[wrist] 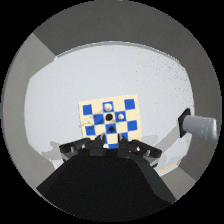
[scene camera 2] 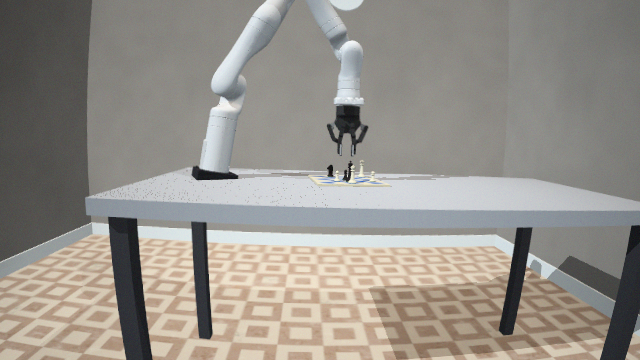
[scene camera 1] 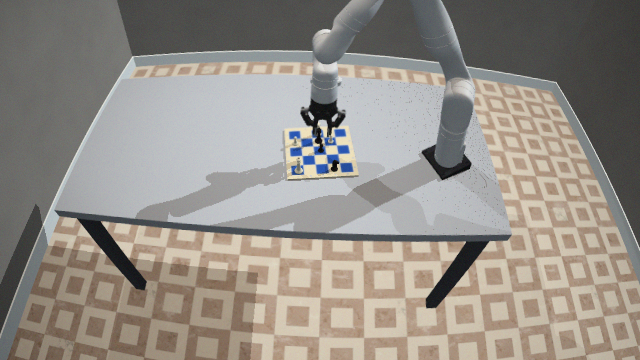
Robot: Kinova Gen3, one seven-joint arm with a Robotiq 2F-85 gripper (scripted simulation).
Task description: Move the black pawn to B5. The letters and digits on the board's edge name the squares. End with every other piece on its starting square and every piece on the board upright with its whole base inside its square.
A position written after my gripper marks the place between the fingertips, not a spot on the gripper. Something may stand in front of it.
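Observation:
I can see a board [scene camera 1: 315,165], and it's there again at [wrist: 130,126]. My gripper [scene camera 2: 346,156] is visible as well, and you'd also get it at [wrist: 111,137].

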